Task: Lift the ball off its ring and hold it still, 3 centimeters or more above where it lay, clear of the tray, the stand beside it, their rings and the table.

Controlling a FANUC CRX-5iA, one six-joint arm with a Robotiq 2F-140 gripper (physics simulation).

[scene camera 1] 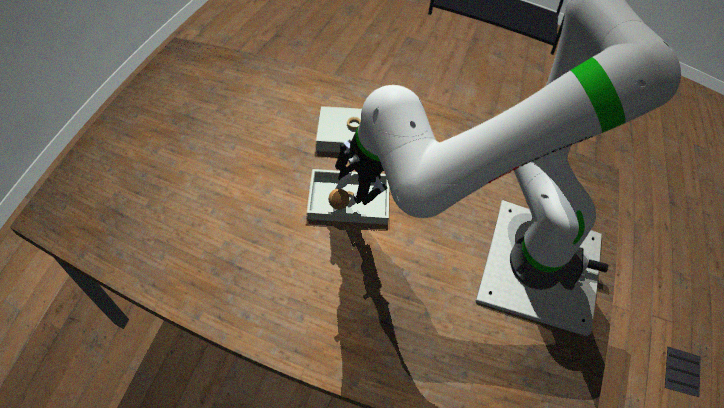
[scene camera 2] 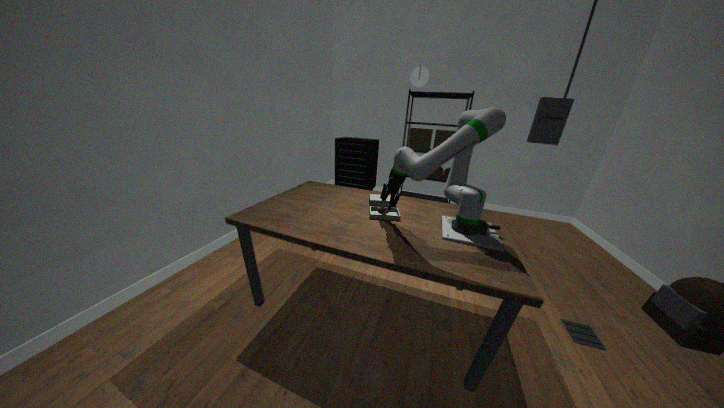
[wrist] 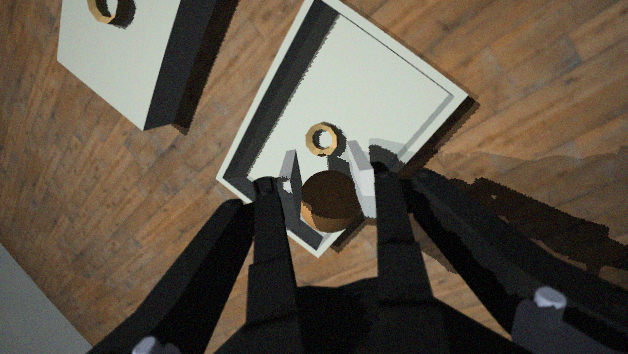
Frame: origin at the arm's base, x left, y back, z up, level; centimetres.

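Seen in the pictures: gripper, fingertip midpoint: [scene camera 1: 346, 195] [scene camera 2: 383, 210] [wrist: 323, 163]; arm's base, origin of the base link: [scene camera 1: 537, 262] [scene camera 2: 464, 229].
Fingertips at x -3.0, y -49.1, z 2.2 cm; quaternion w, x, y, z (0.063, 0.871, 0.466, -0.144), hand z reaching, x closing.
Pixels of each thing's top centre, then the offset from my fingertips to it. Level surfaces: height alone.
- orange-brown ball, middle of its top: [wrist: 320, 216] [scene camera 1: 339, 192] [scene camera 2: 382, 206] dx +2.5, dy -1.1, dz +3.8 cm
- white tray, middle of its top: [wrist: 316, 144] [scene camera 1: 349, 192] [scene camera 2: 384, 211] dx -1.5, dy +0.2, dz -0.8 cm
- wooden table, its level: dz -3.6 cm
The orange-brown ball [scene camera 1: 338, 198] [scene camera 2: 382, 208] [wrist: 330, 200] is between the two finger pads of my gripper [scene camera 1: 346, 192] [wrist: 323, 163], which is shut on it. The wrist view shows the ball apart from its gold ring [wrist: 311, 142], which lies on the floor of the white tray [scene camera 1: 309, 195] [scene camera 2: 385, 218] [wrist: 380, 85]. The ball is over the tray's end, inside or above its walls. It looks raised a little, but its exact height and its clearance from the tray cannot be told. My gripper is tilted, and its far side hides part of the tray in scene camera 1.
The white stand [scene camera 1: 331, 121] [wrist: 115, 60] is beside the tray, with its own gold ring [scene camera 1: 348, 124] [wrist: 96, 12] on top. The arm's base plate [scene camera 1: 493, 273] [scene camera 2: 448, 230] is on the right of the wooden table [scene camera 1: 202, 202] [scene camera 2: 314, 217]. A shelf rack is behind the table.
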